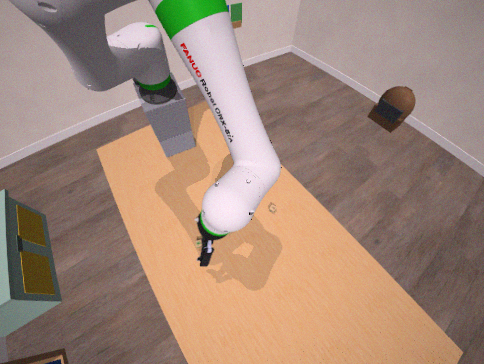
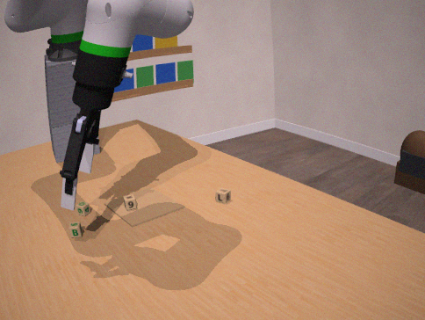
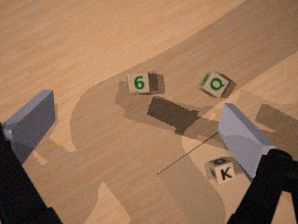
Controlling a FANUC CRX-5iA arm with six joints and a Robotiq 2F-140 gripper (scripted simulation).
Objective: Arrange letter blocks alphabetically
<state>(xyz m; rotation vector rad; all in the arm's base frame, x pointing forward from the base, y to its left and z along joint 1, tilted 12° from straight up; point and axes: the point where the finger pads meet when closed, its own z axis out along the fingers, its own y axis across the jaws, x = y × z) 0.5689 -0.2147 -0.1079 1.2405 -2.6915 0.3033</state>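
Right now my hand is 17 cm to the right of the thin tan mat, 12 cm above it and 4 cm past it.
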